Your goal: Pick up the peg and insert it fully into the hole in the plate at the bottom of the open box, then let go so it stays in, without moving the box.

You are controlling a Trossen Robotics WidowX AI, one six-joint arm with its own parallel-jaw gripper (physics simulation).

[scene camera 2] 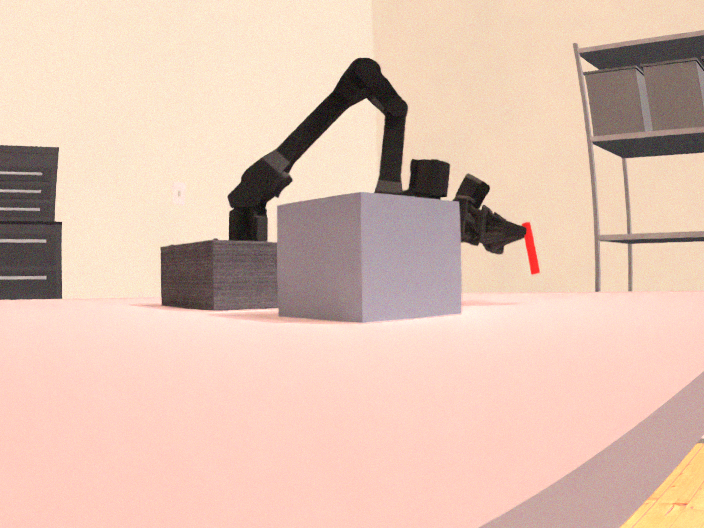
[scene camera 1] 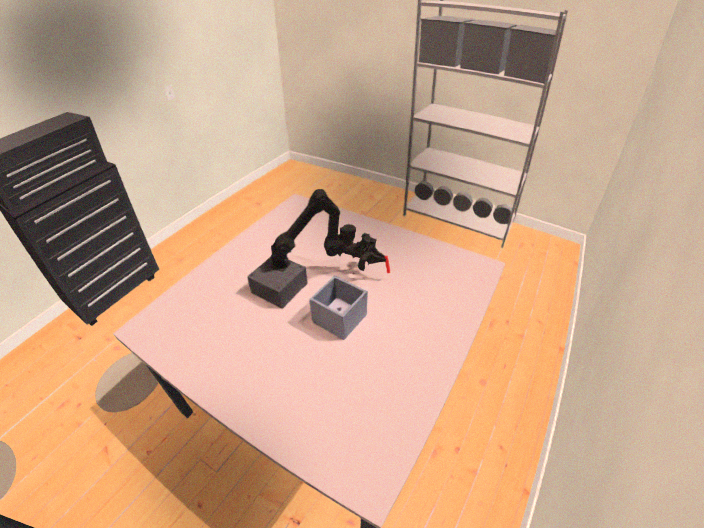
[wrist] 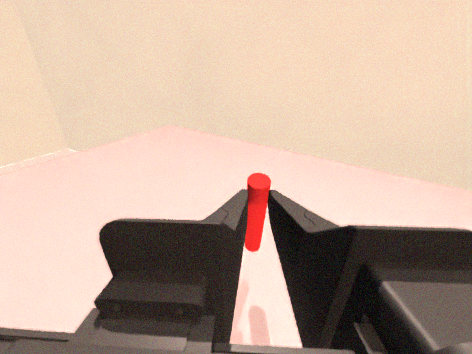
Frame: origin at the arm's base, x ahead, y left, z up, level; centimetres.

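Where they show: gripper, fingertip midpoint: point(scene camera 2: 527, 232) point(scene camera 1: 386, 259) point(wrist: 257, 196); arm's base at its link origin: point(scene camera 2: 247, 245) point(scene camera 1: 280, 265).
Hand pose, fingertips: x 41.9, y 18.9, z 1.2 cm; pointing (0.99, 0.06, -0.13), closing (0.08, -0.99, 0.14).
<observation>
Each offset is from my fingertips to the top centre of the thing. "spot": to the spot under its first point. Level surfaces: height alone.
The red peg @(dx +0.7, dy -0.3, dz +1.5 cm) point(scene camera 1: 387, 264) point(scene camera 2: 531, 250) point(wrist: 256, 212) is held near its upper end, above the table top, close to upright with a slight tilt. My gripper point(scene camera 1: 386, 259) point(scene camera 2: 525, 229) point(wrist: 257, 196) is shut on the peg. The peg's lower end hangs free below the fingertips. The open grey-blue box @(dx -9.7, dy -29.5, dz +2.7 cm) point(scene camera 1: 329, 319) point(scene camera 2: 410, 258) stands on the table, and the peg is outside it, beyond its far right side in scene camera 1. The plate @(dx -9.7, dy -29.5, dz -5.0 cm) point(scene camera 1: 334, 305) with its small dark hole @(spot: dx -10.0, dy -28.8, dz -6.4 cm) point(scene camera 1: 339, 309) shows at the box's bottom. The box does not show in the wrist view.
The arm's dark base block point(scene camera 1: 277, 282) point(scene camera 2: 214, 275) stands beside the box. The pink table top @(dz -11.1 cm) point(scene camera 1: 352, 397) point(scene camera 2: 284, 420) point(wrist: 150, 165) lies under both. A drawer cabinet point(scene camera 1: 85, 227) and a shelf rack point(scene camera 1: 410, 125) point(scene camera 2: 594, 187) stand off the table.
</observation>
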